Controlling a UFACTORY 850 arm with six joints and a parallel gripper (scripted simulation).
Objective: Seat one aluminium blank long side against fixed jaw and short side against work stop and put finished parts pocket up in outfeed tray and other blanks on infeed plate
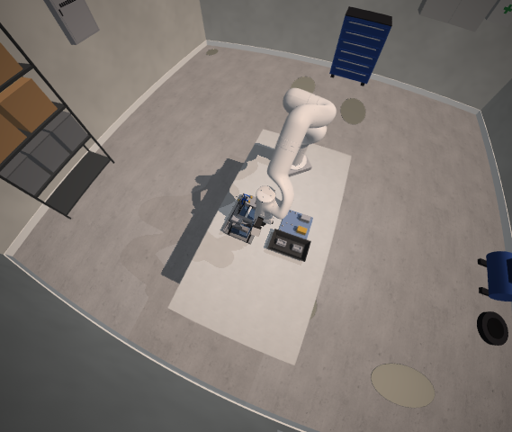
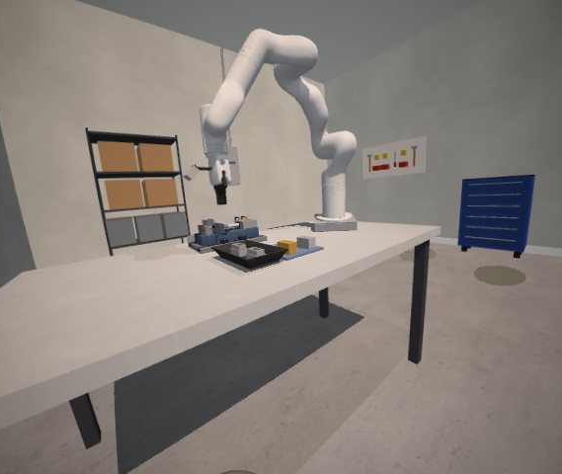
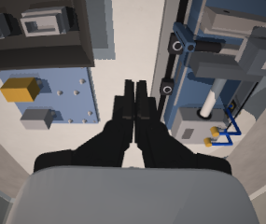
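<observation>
The grey jaw block lies 3 cm behind my hand, 13 cm to the right of it and 12 cm below it. The rest, counted from my hand: silver rod: 8 cm behind, 13 cm to the right, 12 cm below; then vise: 7 cm behind, 13 cm to the right, 16 cm below; then dark work stop rod: 9 cm to the right, 11 cm below.
</observation>
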